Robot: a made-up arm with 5 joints.
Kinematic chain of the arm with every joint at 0, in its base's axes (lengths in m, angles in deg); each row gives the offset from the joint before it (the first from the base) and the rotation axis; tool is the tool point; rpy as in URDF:
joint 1: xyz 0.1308 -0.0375 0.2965 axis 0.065 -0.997 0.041
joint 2: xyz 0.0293 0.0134 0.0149 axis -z
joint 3: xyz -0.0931 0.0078 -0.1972 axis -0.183 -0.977 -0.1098
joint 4: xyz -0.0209 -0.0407 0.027 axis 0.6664 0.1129 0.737
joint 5: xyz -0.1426 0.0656 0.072 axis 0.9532 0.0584 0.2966
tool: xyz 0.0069 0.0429 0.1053 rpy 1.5 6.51 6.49
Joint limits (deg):
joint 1: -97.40..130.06
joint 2: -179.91..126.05
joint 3: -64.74..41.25
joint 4: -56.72..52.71
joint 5: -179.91..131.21
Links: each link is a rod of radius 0.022 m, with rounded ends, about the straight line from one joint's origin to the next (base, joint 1, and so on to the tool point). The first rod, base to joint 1, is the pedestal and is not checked.
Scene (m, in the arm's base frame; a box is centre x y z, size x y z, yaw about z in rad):
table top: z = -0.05
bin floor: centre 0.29 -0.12 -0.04 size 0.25 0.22 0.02 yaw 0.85
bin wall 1: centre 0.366 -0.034 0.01 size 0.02 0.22 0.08 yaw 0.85
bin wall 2: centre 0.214 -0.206 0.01 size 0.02 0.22 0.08 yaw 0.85
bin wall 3: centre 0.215 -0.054 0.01 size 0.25 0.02 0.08 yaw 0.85
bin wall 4: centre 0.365 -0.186 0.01 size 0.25 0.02 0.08 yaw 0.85
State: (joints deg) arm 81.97 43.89 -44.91 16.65 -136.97
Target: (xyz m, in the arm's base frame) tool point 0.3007 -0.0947 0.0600
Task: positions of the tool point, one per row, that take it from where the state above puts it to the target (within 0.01 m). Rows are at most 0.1 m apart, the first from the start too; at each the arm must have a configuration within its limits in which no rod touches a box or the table.
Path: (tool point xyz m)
1: 0.1795 0.0982 0.1933
2: 0.1963 0.0684 0.1553
3: 0.2250 0.0246 0.1279
4: 0.2619 -0.0312 0.1186
5: 0.3007 -0.0947 0.1334
6: 0.3024 -0.0948 0.0964
7: 0.3007 -0.0947 0.0600

